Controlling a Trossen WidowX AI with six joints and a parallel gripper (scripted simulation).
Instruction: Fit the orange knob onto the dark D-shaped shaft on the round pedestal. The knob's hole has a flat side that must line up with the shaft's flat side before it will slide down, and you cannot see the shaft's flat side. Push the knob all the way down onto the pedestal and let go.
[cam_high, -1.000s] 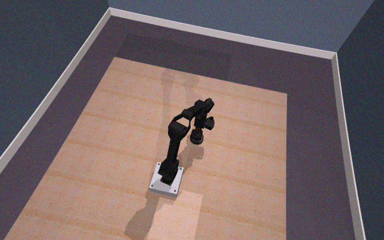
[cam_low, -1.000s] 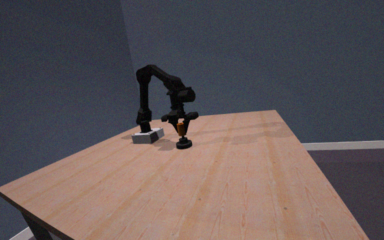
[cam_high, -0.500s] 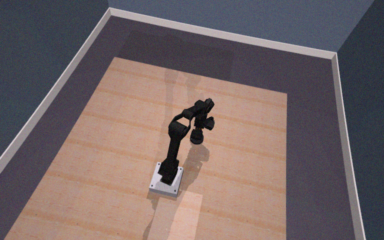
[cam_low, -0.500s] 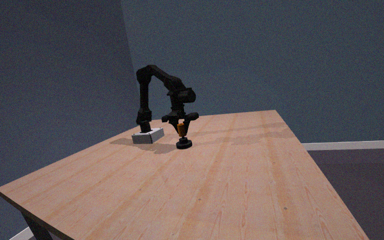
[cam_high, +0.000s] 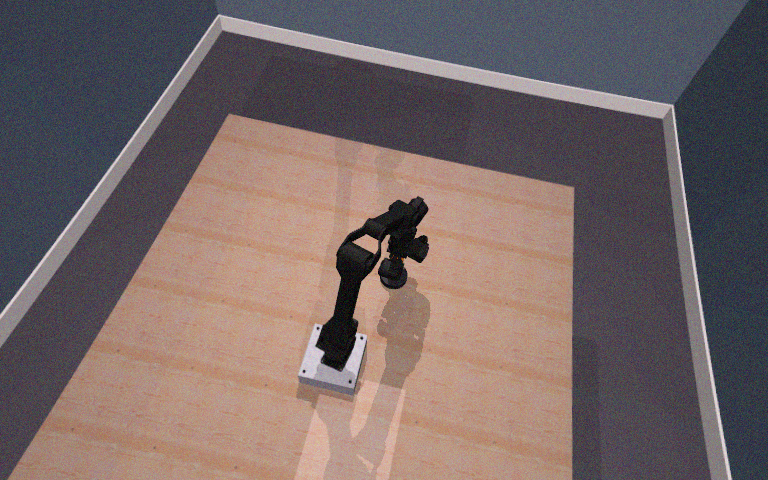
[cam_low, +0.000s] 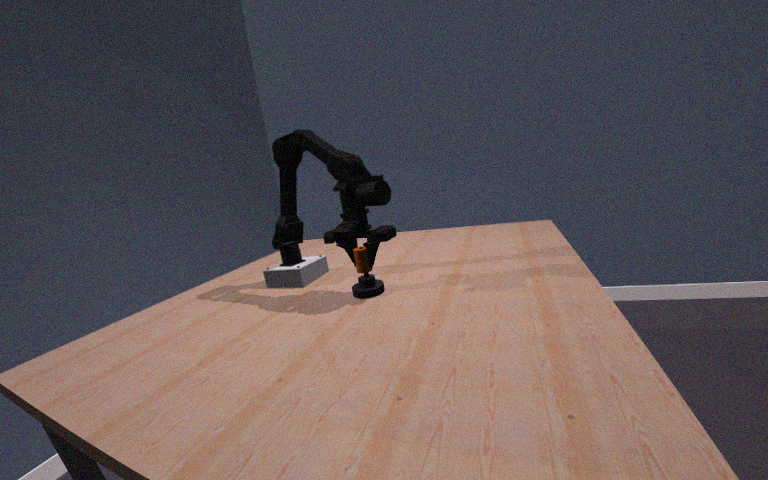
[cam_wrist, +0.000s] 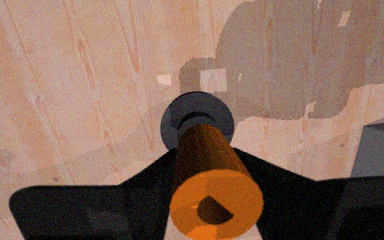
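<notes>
Now: gripper tip 20 mm below the orange knob. The rest, counted from my gripper tip: round dark pedestal 40 mm below.
</notes>
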